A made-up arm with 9 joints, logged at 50 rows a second.
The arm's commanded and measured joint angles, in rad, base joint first. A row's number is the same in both.
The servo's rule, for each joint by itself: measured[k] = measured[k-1] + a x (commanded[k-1-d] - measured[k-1]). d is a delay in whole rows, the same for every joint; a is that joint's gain. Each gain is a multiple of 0.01, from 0.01 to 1. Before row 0 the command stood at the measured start. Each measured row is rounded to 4 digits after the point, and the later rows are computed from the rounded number. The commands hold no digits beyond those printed.
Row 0, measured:
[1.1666 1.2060 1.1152 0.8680 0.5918 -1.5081 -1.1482 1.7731 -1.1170]
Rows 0 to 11, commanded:
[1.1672 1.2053 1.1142 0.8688 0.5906 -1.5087 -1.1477 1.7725 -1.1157]
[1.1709 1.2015 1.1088 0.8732 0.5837 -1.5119 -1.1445 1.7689 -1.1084]
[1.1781 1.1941 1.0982 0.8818 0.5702 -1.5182 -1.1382 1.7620 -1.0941]
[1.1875 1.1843 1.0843 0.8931 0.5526 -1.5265 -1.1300 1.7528 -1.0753]
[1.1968 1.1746 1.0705 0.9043 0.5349 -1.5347 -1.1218 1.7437 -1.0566]
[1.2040 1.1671 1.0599 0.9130 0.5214 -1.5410 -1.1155 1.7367 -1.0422]
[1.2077 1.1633 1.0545 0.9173 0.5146 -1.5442 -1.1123 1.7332 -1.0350]
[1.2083 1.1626 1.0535 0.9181 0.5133 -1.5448 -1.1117 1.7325 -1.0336]
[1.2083 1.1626 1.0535 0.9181 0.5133 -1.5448 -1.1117 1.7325 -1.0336]
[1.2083 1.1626 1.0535 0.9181 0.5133 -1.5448 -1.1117 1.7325 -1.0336]
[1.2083 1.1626 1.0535 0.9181 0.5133 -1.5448 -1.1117 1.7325 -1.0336]
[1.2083 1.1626 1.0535 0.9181 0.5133 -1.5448 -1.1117 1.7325 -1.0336]
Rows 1 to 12, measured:
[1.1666 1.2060 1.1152 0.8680 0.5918 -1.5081 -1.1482 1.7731 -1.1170]
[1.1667 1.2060 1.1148 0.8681 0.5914 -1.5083 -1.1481 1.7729 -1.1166]
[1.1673 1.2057 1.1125 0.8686 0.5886 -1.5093 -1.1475 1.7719 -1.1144]
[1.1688 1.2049 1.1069 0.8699 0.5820 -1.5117 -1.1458 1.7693 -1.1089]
[1.1714 1.2035 1.0981 0.8722 0.5714 -1.5157 -1.1430 1.7650 -1.0998]
[1.1750 1.2015 1.0873 0.8754 0.5583 -1.5208 -1.1392 1.7595 -1.0881]
[1.1791 1.1991 1.0766 0.8792 0.5450 -1.5263 -1.1349 1.7536 -1.0757]
[1.1831 1.1966 1.0680 0.8830 0.5341 -1.5311 -1.1308 1.7483 -1.0647]
[1.1866 1.1942 1.0623 0.8865 0.5266 -1.5348 -1.1274 1.7442 -1.0563]
[1.1896 1.1920 1.0589 0.8897 0.5218 -1.5375 -1.1246 1.7412 -1.0502]
[1.1922 1.1899 1.0568 0.8925 0.5187 -1.5395 -1.1223 1.7389 -1.0457]
[1.1945 1.1880 1.0555 0.8951 0.5168 -1.5409 -1.1204 1.7372 -1.0424]
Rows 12 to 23, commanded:
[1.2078 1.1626 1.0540 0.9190 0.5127 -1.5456 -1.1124 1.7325 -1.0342]
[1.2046 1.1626 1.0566 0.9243 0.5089 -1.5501 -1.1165 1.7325 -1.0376]
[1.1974 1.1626 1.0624 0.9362 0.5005 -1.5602 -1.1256 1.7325 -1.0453]
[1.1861 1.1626 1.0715 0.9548 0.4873 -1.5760 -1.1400 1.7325 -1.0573]
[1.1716 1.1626 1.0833 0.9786 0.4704 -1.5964 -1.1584 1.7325 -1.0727]
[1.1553 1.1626 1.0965 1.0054 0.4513 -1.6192 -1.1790 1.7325 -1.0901]
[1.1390 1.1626 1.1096 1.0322 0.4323 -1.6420 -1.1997 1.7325 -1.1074]
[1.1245 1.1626 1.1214 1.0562 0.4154 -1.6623 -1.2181 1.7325 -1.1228]
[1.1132 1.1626 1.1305 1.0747 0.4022 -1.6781 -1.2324 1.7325 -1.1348]
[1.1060 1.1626 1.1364 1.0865 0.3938 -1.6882 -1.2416 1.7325 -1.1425]
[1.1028 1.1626 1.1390 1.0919 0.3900 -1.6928 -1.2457 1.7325 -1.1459]
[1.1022 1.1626 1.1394 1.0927 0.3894 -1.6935 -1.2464 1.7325 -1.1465]
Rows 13 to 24, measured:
[1.1964 1.1862 1.0547 0.8974 0.5155 -1.5420 -1.1188 1.7360 -1.0400]
[1.1980 1.1845 1.0544 0.8996 0.5145 -1.5430 -1.1176 1.7351 -1.0384]
[1.1989 1.1830 1.0553 0.9021 0.5125 -1.5449 -1.1174 1.7344 -1.0382]
[1.1987 1.1816 1.0581 0.9055 0.5082 -1.5490 -1.1189 1.7339 -1.0401]
[1.1969 1.1803 1.0633 0.9104 0.5007 -1.5563 -1.1227 1.7335 -1.0447]
[1.1934 1.1791 1.0711 0.9172 0.4898 -1.5671 -1.1291 1.7332 -1.0523]
[1.1881 1.1779 1.0810 0.9260 0.4759 -1.5812 -1.1381 1.7330 -1.0625]
[1.1812 1.1768 1.0922 0.9366 0.4602 -1.5976 -1.1492 1.7329 -1.0746]
[1.1733 1.1758 1.1036 0.9486 0.4441 -1.6151 -1.1616 1.7328 -1.0876]
[1.1649 1.1749 1.1141 0.9612 0.4290 -1.6321 -1.1743 1.7327 -1.1003]
[1.1567 1.1740 1.1228 0.9737 0.4163 -1.6472 -1.1864 1.7326 -1.1117]
[1.1492 1.1732 1.1291 0.9855 0.4068 -1.6595 -1.1971 1.7326 -1.1209]

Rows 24 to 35, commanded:
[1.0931 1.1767 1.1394 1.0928 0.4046 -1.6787 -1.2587 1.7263 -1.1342]
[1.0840 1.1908 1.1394 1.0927 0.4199 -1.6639 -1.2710 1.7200 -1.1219]
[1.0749 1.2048 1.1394 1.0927 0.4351 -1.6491 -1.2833 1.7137 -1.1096]
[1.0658 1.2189 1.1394 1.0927 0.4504 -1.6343 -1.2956 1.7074 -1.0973]
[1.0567 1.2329 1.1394 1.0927 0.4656 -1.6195 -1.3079 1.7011 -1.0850]
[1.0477 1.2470 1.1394 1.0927 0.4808 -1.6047 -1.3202 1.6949 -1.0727]
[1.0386 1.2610 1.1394 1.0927 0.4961 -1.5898 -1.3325 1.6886 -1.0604]
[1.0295 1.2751 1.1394 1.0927 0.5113 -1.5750 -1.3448 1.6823 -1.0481]
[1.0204 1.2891 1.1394 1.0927 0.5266 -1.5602 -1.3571 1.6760 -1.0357]
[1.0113 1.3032 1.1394 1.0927 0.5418 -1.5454 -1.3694 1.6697 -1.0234]
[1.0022 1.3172 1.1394 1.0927 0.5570 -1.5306 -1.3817 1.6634 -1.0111]
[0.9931 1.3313 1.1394 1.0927 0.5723 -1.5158 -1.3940 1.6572 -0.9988]
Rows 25 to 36, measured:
[1.1426 1.1725 1.1331 0.9962 0.4005 -1.6687 -1.2060 1.7326 -1.1278]
[1.1357 1.1728 1.1356 1.0059 0.4020 -1.6714 -1.2155 1.7310 -1.1295]
[1.1285 1.1741 1.1371 1.0146 0.4084 -1.6694 -1.2255 1.7281 -1.1274]
[1.1210 1.1762 1.1380 1.0224 0.4180 -1.6639 -1.2359 1.7244 -1.1226]
[1.1133 1.1792 1.1385 1.0294 0.4297 -1.6559 -1.2466 1.7200 -1.1158]
[1.1054 1.1830 1.1389 1.0357 0.4426 -1.6461 -1.2576 1.7151 -1.1075]
[1.0973 1.1875 1.1391 1.0414 0.4564 -1.6349 -1.2689 1.7098 -1.0981]
[1.0891 1.1926 1.1392 1.0465 0.4707 -1.6227 -1.2803 1.7043 -1.0879]
[1.0808 1.1984 1.1393 1.0511 0.4853 -1.6098 -1.2919 1.6986 -1.0772]
[1.0723 1.2047 1.1393 1.0553 0.5002 -1.5964 -1.3036 1.6927 -1.0660]
[1.0638 1.2116 1.1393 1.0590 0.5152 -1.5826 -1.3154 1.6867 -1.0545]
[1.0552 1.2190 1.1393 1.0624 0.5302 -1.5686 -1.3273 1.6806 -1.0428]

